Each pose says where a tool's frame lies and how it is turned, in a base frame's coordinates. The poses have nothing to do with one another.
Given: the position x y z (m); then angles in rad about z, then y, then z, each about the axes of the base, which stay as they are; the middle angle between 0 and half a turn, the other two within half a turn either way.
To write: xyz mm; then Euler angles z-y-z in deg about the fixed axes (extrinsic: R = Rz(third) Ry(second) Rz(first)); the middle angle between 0 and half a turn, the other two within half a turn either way. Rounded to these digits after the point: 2 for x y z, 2 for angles.
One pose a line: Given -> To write
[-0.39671, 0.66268, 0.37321, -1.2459, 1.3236, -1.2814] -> [-396.71, 662.68, 373.21, -71.38, 75.84, -73.42]
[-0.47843, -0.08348, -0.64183, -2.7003, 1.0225, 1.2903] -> [-478.43, -83.48, -641.83, -154.72, 58.58, 73.93]
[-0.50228, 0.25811, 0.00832, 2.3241, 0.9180, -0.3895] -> [-502.28, 258.11, 8.32, 133.16, 52.60, -22.32]
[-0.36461, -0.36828, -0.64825, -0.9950, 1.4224, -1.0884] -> [-364.61, -368.28, -648.25, -57.01, 81.50, -62.36]
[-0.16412, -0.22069, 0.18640, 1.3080, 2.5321, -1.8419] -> [-164.12, -220.69, 186.40, 74.94, 145.08, -105.53]
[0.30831, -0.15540, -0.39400, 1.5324, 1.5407, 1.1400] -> [308.31, -155.40, -394.00, 87.80, 88.28, 65.32]
